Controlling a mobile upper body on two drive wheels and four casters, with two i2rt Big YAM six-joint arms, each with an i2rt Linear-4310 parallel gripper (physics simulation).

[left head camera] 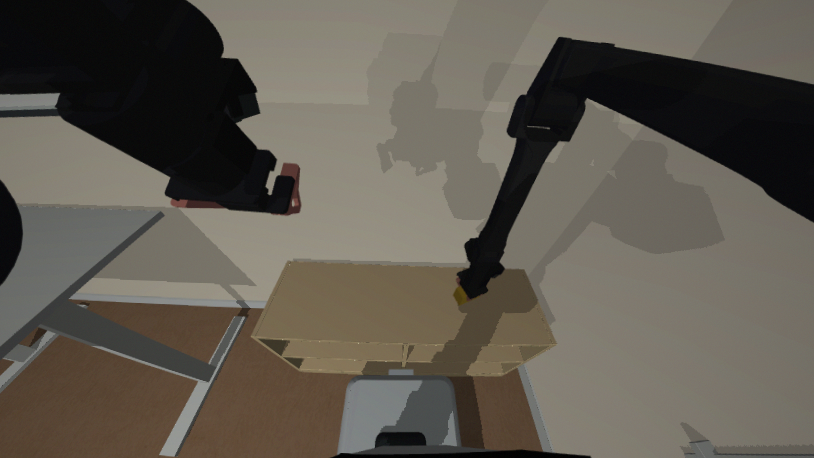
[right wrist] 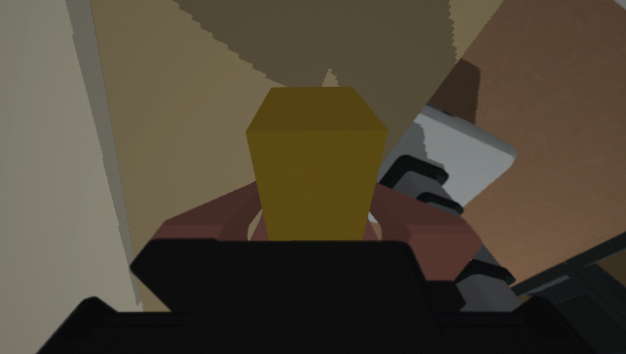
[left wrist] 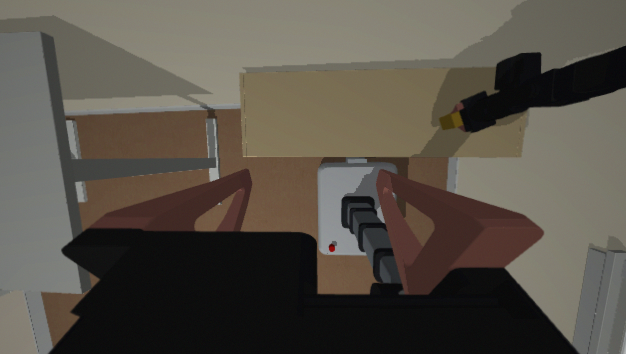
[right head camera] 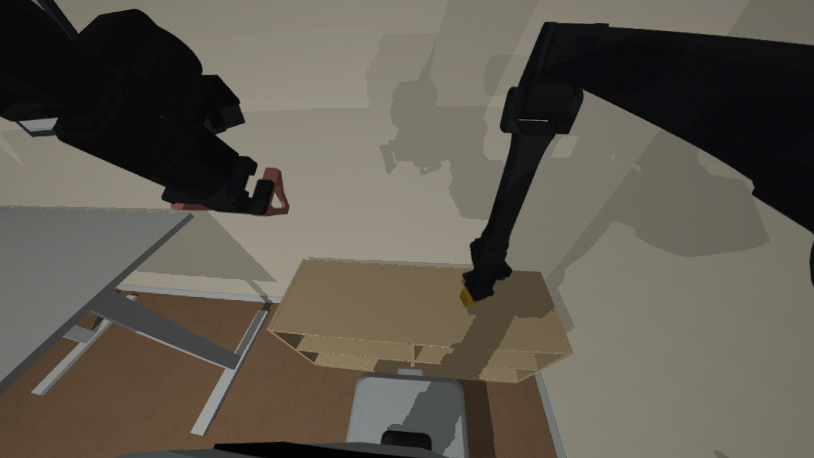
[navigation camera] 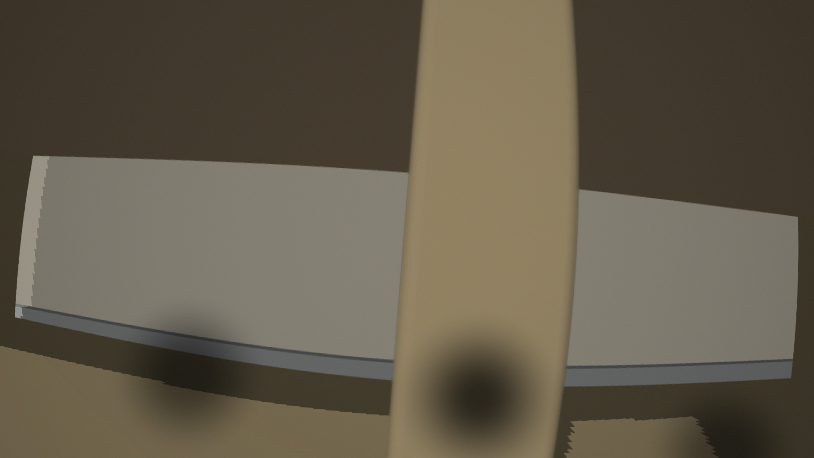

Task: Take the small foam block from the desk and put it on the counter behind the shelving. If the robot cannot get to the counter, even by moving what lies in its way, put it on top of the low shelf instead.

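Places are measured from the left arm's base along level axes (x back, y left, z down), in centimetres.
Pixels of known places: left gripper, between the fingertips: (left head camera: 267, 206) (left wrist: 313, 176) (right head camera: 260, 208); right gripper, between the fingertips: (left head camera: 465, 295) (right wrist: 313, 176) (left wrist: 454, 119) (right head camera: 472, 297).
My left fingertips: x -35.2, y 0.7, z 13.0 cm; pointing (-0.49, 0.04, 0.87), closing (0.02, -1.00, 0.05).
Note:
Behind a point stands the place of what it marks.
The small yellow foam block (left head camera: 459, 295) {x -47.0, y -42.0, z 61.5 cm} (right head camera: 466, 297) {x -46.5, y -42.2, z 60.6 cm} (left wrist: 451, 120) {x -47.8, y -41.7, z 60.9 cm} (right wrist: 316, 180) {x -50.0, y -48.3, z 60.3 cm} is between the fingers of my right gripper (left head camera: 463, 289) {x -48.9, y -45.4, z 64.9 cm} (right head camera: 470, 290) {x -48.9, y -45.4, z 64.9 cm} (left wrist: 454, 119) {x -48.9, y -45.4, z 64.9 cm} (right wrist: 313, 176) {x -48.9, y -45.4, z 64.9 cm}, which is shut on it. Both are over the right part of the low wooden shelf's top (left head camera: 364, 296) {x -55.7, y -5.0, z 80.0 cm} (right head camera: 370, 296) {x -55.0, y -3.9, z 79.9 cm} (left wrist: 340, 115) {x -54.6, y -7.8, z 80.0 cm} (right wrist: 165, 150) {x -66.3, y -31.6, z 80.0 cm}. I cannot judge the gap below the block. My left gripper (left head camera: 236, 205) (right head camera: 227, 206) (left wrist: 313, 176) {x -35.2, y 0.7, z 13.0 cm} is open and empty, to the left of the block. I cannot identify the counter in these views.
A grey table (left head camera: 68, 250) {x -50.0, y 90.7, z 46.0 cm} (right head camera: 85, 262) {x -42.5, y 95.8, z 46.0 cm} (left wrist: 30, 150) {x -39.8, y 84.1, z 46.0 cm} stands at the left, its metal legs on the brown floor. The robot's pale base (left head camera: 370, 410) {x -17.9, y -8.9, z 115.0 cm} (right head camera: 375, 404) {x -19.1, y -7.4, z 115.0 cm} (left wrist: 330, 200) {x -7.7, y -4.8, z 115.0 cm} is close to the shelf's open front. A tan upright board (navigation camera: 489, 170) crosses the navigation view.

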